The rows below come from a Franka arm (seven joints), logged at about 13 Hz.
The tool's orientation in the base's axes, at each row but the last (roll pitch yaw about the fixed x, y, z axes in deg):
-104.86 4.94 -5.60
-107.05 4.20 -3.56
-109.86 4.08 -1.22
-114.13 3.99 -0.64
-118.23 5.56 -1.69
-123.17 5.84 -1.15
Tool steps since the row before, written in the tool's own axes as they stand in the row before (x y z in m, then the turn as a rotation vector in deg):
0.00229 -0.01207 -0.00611 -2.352 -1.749 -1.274
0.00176 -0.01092 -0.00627 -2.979 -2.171 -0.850
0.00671 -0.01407 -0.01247 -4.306 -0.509 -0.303
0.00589 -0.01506 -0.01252 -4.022 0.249 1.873
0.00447 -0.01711 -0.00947 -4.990 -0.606 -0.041
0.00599 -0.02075 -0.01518 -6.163 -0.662 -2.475
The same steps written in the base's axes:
0.00313 -0.00313 0.01299 -2.236 -0.567 2.212
0.00248 -0.00295 0.01212 -2.806 -0.002 2.537
0.00779 -0.00712 0.01695 -4.255 -0.021 0.887
0.00713 -0.00535 0.01841 -4.063 1.653 -0.711
0.00633 -0.00044 0.01903 -4.903 0.395 1.034
0.00854 -0.00153 0.02493 -5.970 -1.590 2.525

